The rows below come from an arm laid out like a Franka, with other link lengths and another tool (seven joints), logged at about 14 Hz.
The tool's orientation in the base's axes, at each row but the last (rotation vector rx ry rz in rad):
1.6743 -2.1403 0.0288
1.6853 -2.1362 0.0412
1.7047 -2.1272 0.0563
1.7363 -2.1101 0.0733
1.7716 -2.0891 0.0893
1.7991 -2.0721 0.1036
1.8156 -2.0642 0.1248
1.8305 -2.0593 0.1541
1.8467 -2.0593 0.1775
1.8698 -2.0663 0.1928
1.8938 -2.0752 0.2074
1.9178 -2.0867 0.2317
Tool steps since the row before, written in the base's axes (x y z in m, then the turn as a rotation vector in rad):
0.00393 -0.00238 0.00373 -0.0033 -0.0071 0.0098
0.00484 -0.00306 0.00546 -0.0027 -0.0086 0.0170
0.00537 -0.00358 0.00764 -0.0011 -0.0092 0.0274
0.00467 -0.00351 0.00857 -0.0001 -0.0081 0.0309
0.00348 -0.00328 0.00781 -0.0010 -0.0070 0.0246
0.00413 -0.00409 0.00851 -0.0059 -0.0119 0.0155
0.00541 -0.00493 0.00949 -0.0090 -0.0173 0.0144
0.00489 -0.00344 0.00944 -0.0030 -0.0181 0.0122
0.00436 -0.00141 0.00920 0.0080 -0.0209 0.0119
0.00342 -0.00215 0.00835 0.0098 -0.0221 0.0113
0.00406 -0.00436 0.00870 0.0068 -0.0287 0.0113
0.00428 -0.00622 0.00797 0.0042 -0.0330 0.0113
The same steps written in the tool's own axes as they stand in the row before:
0.00272 -0.00343 -0.00398 0.0105 0.0035 -0.0060
0.00381 -0.00409 -0.00560 0.0142 0.0042 -0.0123
0.00501 -0.00427 -0.00753 0.0180 0.0048 -0.0221
0.00549 -0.00341 -0.00811 0.0180 0.0048 -0.0259
0.00529 -0.00238 -0.00709 0.0150 0.0046 -0.0202
0.00630 -0.00301 -0.00758 0.0170 0.0067 -0.0092
0.00739 -0.00427 -0.00841 0.0219 0.0087 -0.0057
0.00612 -0.00369 -0.00859 0.0214 0.0023 -0.0047
0.00422 -0.00309 -0.00885 0.0231 -0.0089 -0.0055
0.00463 -0.00255 -0.00762 0.0239 -0.0109 -0.0049
0.00671 -0.00354 -0.00732 0.0303 -0.0086 -0.0023
0.00816 -0.00420 -0.00602 0.0345 -0.0065 -0.0007

